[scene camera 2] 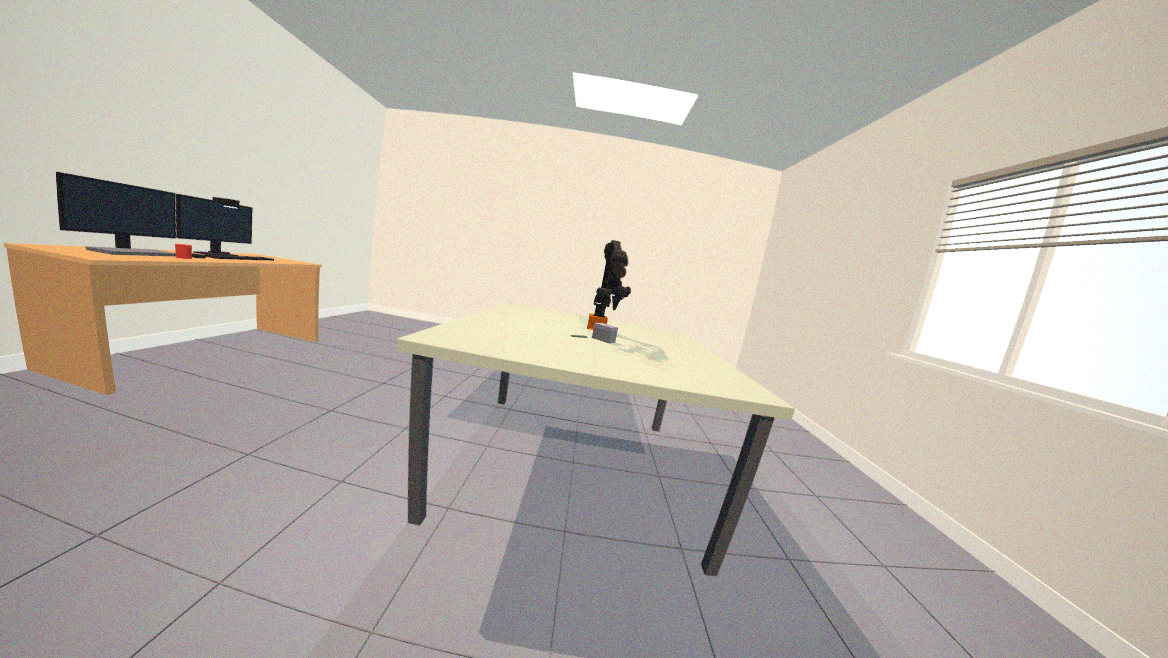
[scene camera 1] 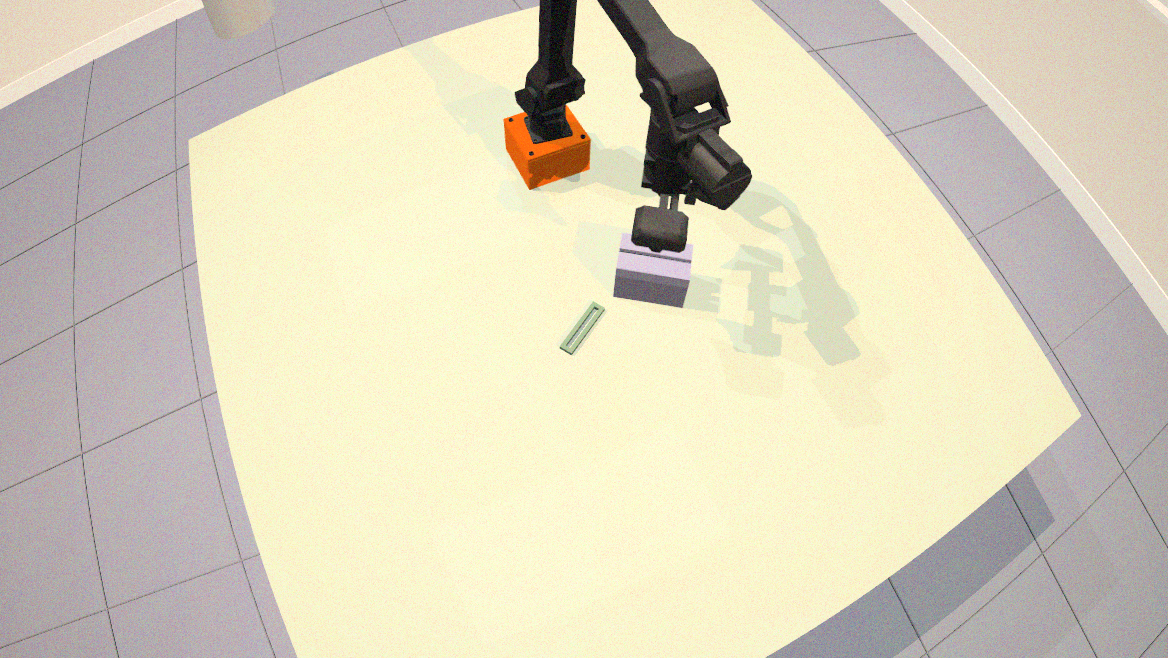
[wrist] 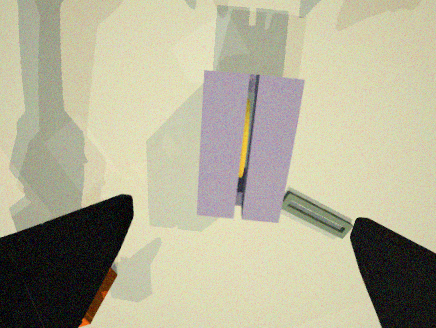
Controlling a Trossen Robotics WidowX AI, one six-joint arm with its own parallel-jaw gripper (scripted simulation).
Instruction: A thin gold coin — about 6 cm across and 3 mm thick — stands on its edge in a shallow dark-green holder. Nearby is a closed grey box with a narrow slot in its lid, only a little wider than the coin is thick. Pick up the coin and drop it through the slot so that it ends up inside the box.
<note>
My gripper (scene camera 1: pixel 659 222) is open, holding nothing.
My gripper also shows in the wrist view (wrist: pixel 243 217).
</note>
